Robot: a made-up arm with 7 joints. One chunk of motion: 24 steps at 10 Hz.
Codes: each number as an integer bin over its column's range. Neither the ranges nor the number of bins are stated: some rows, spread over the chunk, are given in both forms.
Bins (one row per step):
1: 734 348 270 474 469 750 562
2: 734 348 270 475 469 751 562
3: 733 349 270 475 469 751 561
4: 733 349 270 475 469 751 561
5: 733 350 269 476 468 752 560
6: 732 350 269 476 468 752 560
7: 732 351 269 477 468 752 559
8: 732 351 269 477 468 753 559
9: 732 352 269 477 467 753 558
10: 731 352 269 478 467 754 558
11: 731 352 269 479 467 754 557
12: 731 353 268 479 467 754 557
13: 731 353 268 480 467 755 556
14: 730 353 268 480 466 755 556
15: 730 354 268 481 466 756 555
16: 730 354 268 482 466 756 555
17: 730 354 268 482 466 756 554
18: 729 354 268 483 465 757 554
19: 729 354 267 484 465 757 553
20: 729 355 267 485 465 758 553
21: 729 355 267 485 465 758 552
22: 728 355 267 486 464 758 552
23: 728 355 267 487 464 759 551
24: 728 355 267 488 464 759 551
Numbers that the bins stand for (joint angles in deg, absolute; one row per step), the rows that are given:
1: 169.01 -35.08 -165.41 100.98 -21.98 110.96 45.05
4: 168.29 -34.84 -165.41 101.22 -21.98 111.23 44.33
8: 167.57 -34.36 -166.13 101.69 -22.70 111.79 42.88
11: 166.85 -34.12 -166.13 102.16 -23.42 112.06 41.44
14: 166.13 -33.89 -166.85 102.40 -24.14 112.34 40.72
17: 166.13 -33.65 -166.85 102.87 -24.14 112.62 39.28
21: 165.41 -33.41 -167.57 103.58 -24.87 113.17 37.84
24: 164.69 -33.41 -167.57 104.29 -25.59 113.45 37.12
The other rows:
2: 169.01 -35.08 -165.41 101.22 -21.98 111.23 45.05
3: 168.29 -34.84 -165.41 101.22 -21.98 111.23 44.33
5: 168.29 -34.60 -166.13 101.45 -22.70 111.51 43.60
6: 167.57 -34.60 -166.13 101.45 -22.70 111.51 43.60
7: 167.57 -34.36 -166.13 101.69 -22.70 111.51 42.88
9: 167.57 -34.12 -166.13 101.69 -23.42 111.79 42.16
10: 166.85 -34.12 -166.13 101.93 -23.42 112.06 42.16
12: 166.85 -33.89 -166.85 102.16 -23.42 112.06 41.44
13: 166.85 -33.89 -166.85 102.40 -23.42 112.34 40.72
15: 166.13 -33.65 -166.85 102.63 -24.14 112.62 40.00
16: 166.13 -33.65 -166.85 102.87 -24.14 112.62 40.00
18: 165.41 -33.65 -166.85 103.11 -24.87 112.90 39.28
19: 165.41 -33.65 -167.57 103.34 -24.87 112.90 38.56
20: 165.41 -33.41 -167.57 103.58 -24.87 113.17 38.56
22: 164.69 -33.41 -167.57 103.82 -25.59 113.17 37.84
23: 164.69 -33.41 -167.57 104.05 -25.59 113.45 37.12

